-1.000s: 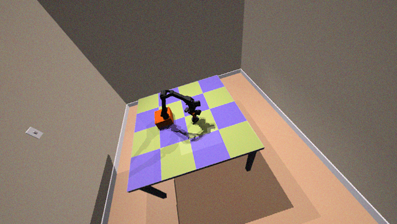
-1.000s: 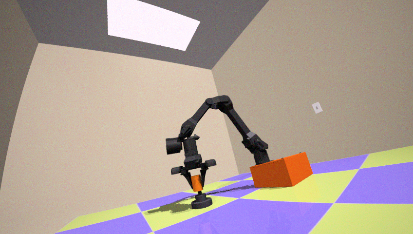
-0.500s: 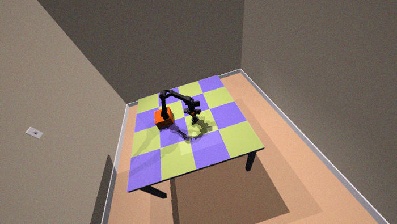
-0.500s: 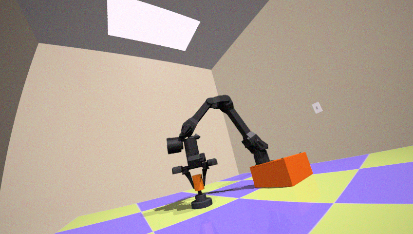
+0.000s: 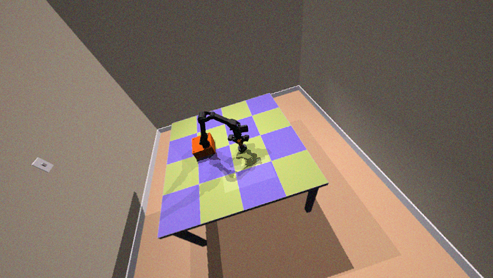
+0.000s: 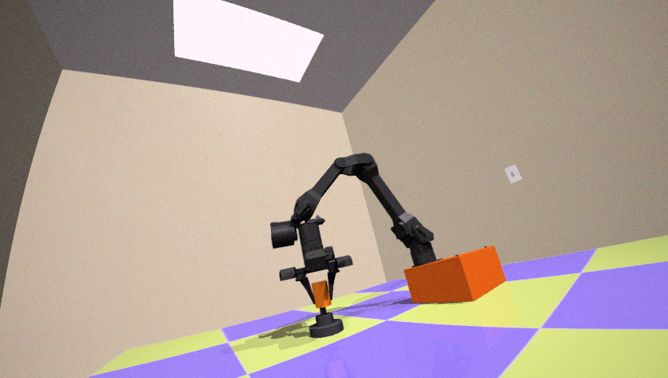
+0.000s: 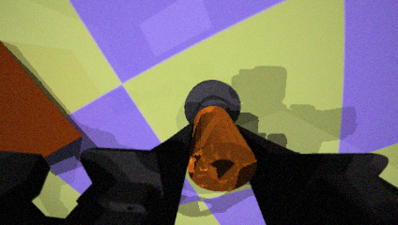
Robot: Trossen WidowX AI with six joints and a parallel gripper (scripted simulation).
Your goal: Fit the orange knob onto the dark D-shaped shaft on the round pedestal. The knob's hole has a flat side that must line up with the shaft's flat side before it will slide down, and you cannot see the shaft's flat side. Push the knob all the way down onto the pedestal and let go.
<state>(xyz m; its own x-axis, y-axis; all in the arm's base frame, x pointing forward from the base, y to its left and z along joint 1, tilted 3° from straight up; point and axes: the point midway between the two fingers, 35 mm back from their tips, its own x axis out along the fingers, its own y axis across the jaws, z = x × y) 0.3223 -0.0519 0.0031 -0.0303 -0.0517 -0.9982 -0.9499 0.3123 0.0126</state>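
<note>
The pedestal lies 40 mm below my gripper tip. Round my gripper tip: orange knob: 20 mm above.
</note>
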